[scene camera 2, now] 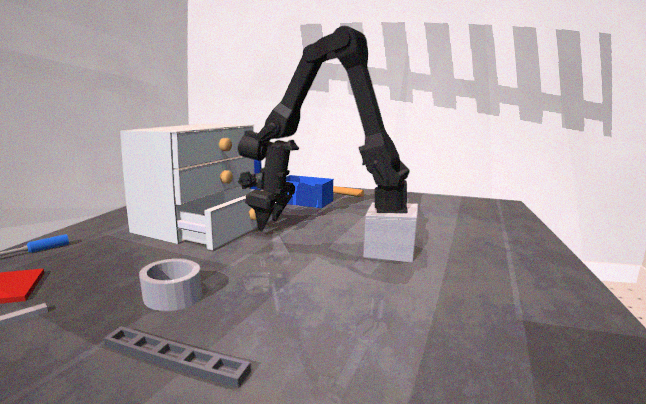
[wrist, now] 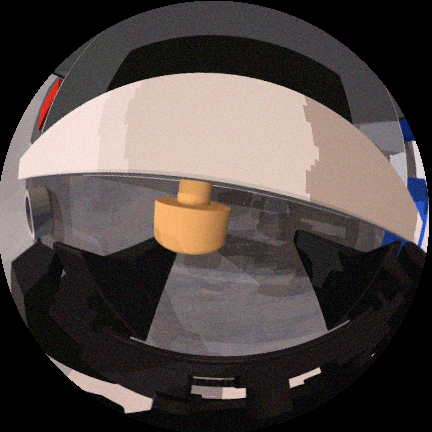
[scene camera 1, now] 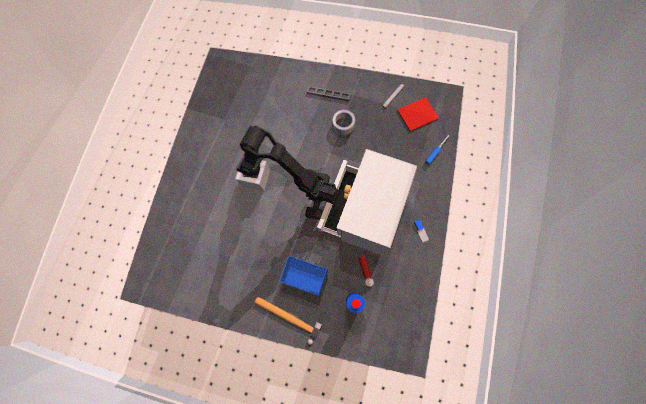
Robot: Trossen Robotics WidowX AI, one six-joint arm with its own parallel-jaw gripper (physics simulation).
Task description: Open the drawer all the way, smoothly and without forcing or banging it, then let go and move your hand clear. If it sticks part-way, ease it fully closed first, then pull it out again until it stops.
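Places are measured from the arm's base along level axes (x ahead, y left, z up), in metres.
Pixels of known places: gripper, between the fingertips: (scene camera 2: 267, 225) (wrist: 239, 235) (scene camera 1: 321, 201); arm's base, origin of its link: (scene camera 2: 391, 209) (scene camera 1: 251, 170).
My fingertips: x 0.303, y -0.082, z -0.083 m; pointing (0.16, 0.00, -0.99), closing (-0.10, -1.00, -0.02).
Note:
For each thing: its middle in the pictures, then the offset to it from my fingertips.
- white cabinet, middle of its body: (scene camera 2: 197, 176) (scene camera 1: 370, 204) dx +0.200, dy -0.022, dz +0.115 m
- drawer's round orange knob, middle of its body: (wrist: 190, 218) (scene camera 2: 255, 213) dx +0.023, dy +0.024, dz +0.036 m
- grey ring, middle of its body: (scene camera 2: 171, 283) (wrist: 36, 212) (scene camera 1: 343, 122) dx +0.056, dy +0.377, dz +0.010 m
- blue bin, middle of its body: (scene camera 2: 305, 190) (scene camera 1: 304, 275) dx -0.032, dy -0.318, dz +0.024 m
- red-handled tool, middle of its body: (scene camera 1: 365, 271) dx +0.211, dy -0.272, dz +0.002 m
- hammer, middle of its body: (scene camera 1: 285, 318) dx -0.087, dy -0.492, dz -0.001 m
The white cabinet (scene camera 1: 382, 195) (scene camera 2: 150, 185) has its bottom drawer (scene camera 1: 340, 175) (scene camera 2: 227, 225) (wrist: 215, 125) standing part-way out; how far it is from its stop cannot be told. The drawer's round orange knob (scene camera 2: 252, 214) (wrist: 192, 230) is partly hidden by a finger in scene camera 2. My gripper (scene camera 2: 269, 224) (wrist: 239, 235) is open and points down in front of the drawer. In the wrist view, the knob shows near the gap between the fingertips, closer to the left finger. Nothing is held. The arm covers part of the drawer front in scene camera 1.
Two upper knobs (scene camera 2: 225, 144) (scene camera 2: 226, 176) stick out from closed drawers beside the arm. A grey ring (scene camera 1: 336, 121) (scene camera 2: 172, 295) and a blue bin (scene camera 1: 304, 276) (scene camera 2: 320, 192) stand to either side. A red-handled tool (scene camera 1: 365, 269) and a hammer (scene camera 1: 284, 314) lie beyond.

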